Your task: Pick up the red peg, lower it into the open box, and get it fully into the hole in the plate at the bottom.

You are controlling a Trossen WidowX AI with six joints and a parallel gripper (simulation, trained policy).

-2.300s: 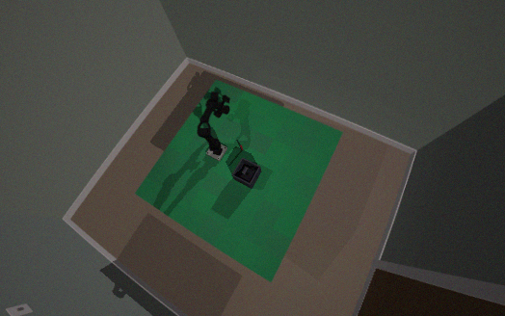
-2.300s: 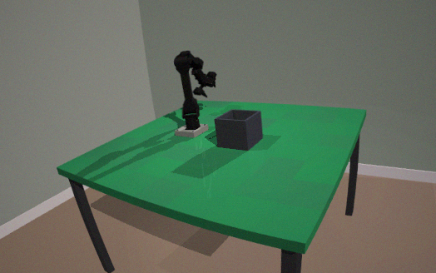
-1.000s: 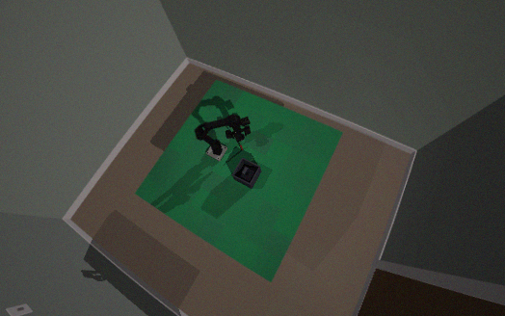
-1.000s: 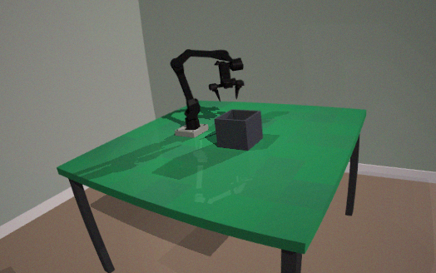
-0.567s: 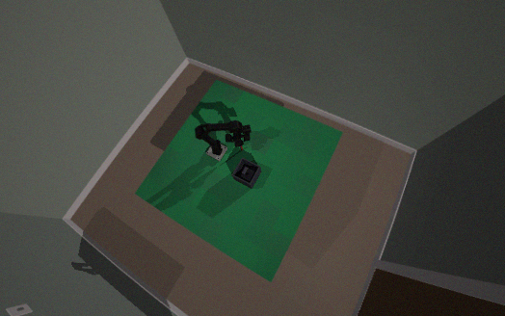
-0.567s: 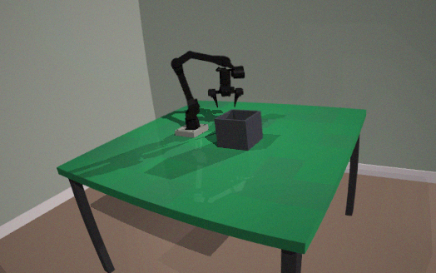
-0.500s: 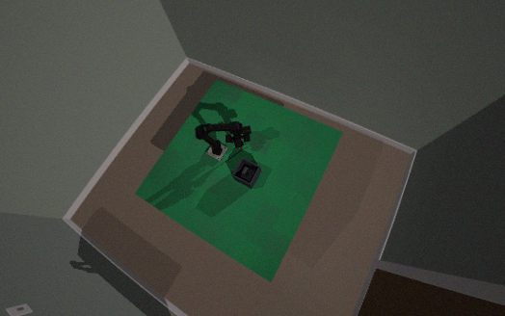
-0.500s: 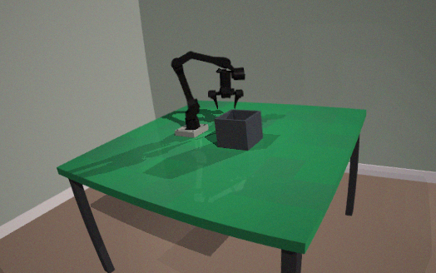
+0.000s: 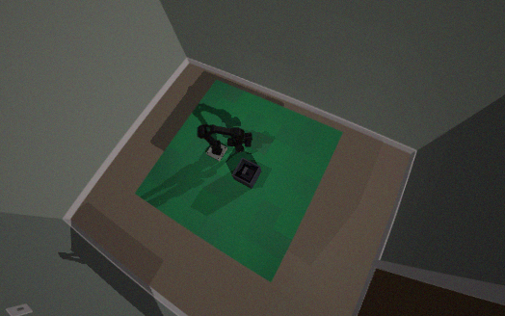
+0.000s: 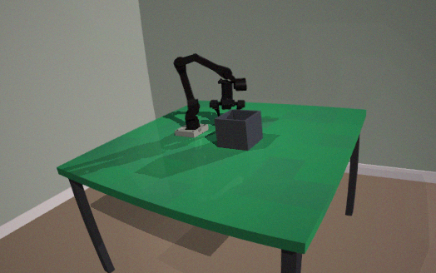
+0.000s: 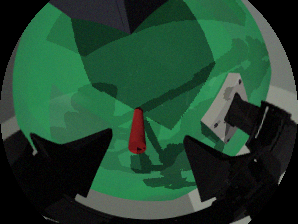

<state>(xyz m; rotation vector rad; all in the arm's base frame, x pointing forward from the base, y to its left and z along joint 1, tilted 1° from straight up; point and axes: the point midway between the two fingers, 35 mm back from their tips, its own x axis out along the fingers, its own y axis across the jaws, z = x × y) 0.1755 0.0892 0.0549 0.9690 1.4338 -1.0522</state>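
The red peg lies 20 mm ahead of my gripper tip, 10 mm to the right of it and 10 mm below it. Also, from my gripper tip: grey plate (140 mm ahead, 210 mm to the right, 10 mm below).
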